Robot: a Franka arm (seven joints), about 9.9 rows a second.
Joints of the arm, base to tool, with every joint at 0 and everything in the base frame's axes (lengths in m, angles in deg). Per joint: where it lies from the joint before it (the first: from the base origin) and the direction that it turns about. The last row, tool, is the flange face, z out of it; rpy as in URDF.
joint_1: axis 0 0 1 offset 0 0 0.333
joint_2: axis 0 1 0 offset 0 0 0
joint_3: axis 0 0 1 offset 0 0 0.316
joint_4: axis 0 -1 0 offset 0.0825 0 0
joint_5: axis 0 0 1 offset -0.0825 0 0.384
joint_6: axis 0 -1 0 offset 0 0 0
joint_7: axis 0 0 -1 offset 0.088 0 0
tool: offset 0 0 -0.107 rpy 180 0 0
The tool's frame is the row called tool.
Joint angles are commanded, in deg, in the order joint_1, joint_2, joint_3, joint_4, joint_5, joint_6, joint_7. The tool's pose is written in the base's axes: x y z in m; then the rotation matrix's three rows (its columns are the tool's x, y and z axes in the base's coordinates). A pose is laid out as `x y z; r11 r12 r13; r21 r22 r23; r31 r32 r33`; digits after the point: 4 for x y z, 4 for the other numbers.
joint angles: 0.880, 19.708, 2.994, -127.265, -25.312, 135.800, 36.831
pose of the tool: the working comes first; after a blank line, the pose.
Where each joint sits with the arm in this pose, in the base's axes (m; each line is computed from the numbers above, not from the rounded line before):
joint_1: 0.0000 0.0000 0.3330
joint_2: 0.0000 0.0000 0.3330
joint_3: 0.1066 0.0016 0.6305
joint_4: 0.1840 0.0071 0.6027
joint_5: 0.4617 0.0300 0.3259
joint_6: 0.4617 0.0300 0.3259
joint_7: 0.5411 0.0625 0.3060
the tool: 0.5283 0.0315 0.2044

0.5283 0.0315 0.2044; 0.9710 -0.2073 -0.1188; -0.2336 -0.9282 -0.2897; -0.0502 0.3090 -0.9497
